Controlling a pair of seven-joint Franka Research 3 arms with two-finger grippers.
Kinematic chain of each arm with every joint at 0, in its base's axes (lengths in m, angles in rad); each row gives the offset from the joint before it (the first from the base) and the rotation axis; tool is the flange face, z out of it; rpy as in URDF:
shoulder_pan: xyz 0 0 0.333 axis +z
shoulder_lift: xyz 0 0 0 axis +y
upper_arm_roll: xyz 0 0 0.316 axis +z
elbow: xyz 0.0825 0 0 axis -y
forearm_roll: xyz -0.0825 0 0.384 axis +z
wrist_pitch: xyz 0 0 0 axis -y
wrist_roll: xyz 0.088 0 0 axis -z
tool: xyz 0 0 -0.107 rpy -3.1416 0 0
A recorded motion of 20 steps. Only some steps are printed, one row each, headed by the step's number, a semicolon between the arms.
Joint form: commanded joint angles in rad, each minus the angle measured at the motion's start. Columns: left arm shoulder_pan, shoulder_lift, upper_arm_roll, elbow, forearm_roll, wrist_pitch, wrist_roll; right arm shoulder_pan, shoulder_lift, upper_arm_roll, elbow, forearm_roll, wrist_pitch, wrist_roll.
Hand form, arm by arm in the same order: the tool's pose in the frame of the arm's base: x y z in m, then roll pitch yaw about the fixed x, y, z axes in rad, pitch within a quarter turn. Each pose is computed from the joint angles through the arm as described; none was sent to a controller.
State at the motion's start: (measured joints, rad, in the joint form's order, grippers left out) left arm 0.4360 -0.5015 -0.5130 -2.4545 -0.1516 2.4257 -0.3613; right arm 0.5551 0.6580 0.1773 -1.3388 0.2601 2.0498 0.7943
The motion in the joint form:
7: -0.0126 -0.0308 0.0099 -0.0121 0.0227 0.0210 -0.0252; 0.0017 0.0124 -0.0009 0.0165 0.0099 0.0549 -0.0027
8: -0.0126 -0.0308 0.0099 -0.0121 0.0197 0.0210 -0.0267; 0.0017 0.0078 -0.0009 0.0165 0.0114 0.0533 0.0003
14: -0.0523 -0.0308 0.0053 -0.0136 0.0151 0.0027 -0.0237; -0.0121 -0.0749 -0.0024 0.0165 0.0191 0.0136 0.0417
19: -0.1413 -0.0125 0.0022 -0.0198 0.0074 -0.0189 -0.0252; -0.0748 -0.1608 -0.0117 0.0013 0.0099 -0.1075 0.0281
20: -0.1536 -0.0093 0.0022 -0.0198 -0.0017 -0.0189 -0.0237; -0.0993 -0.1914 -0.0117 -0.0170 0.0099 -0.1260 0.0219
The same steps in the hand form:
7: 0.4379 -0.0528 0.5079 3.0866 -0.4798 0.4027; 0.5657 0.4850 0.3593 -2.8245 0.1874 -0.1975
8: 0.4379 -0.0528 0.5079 3.0829 -0.4788 0.4069; 0.5654 0.4849 0.3626 -2.8221 0.1872 -0.1998
14: 0.4341 -0.0717 0.5043 3.0905 -0.4594 0.3616; 0.5643 0.4733 0.4195 -2.7945 0.1722 -0.2373
19: 0.4266 -0.1092 0.4913 3.0951 -0.4133 0.2765; 0.5742 0.4251 0.4614 -2.8377 0.1820 -0.2574
20: 0.4257 -0.1144 0.4901 3.0872 -0.4076 0.2698; 0.5768 0.4081 0.4722 -2.8430 0.1811 -0.2695

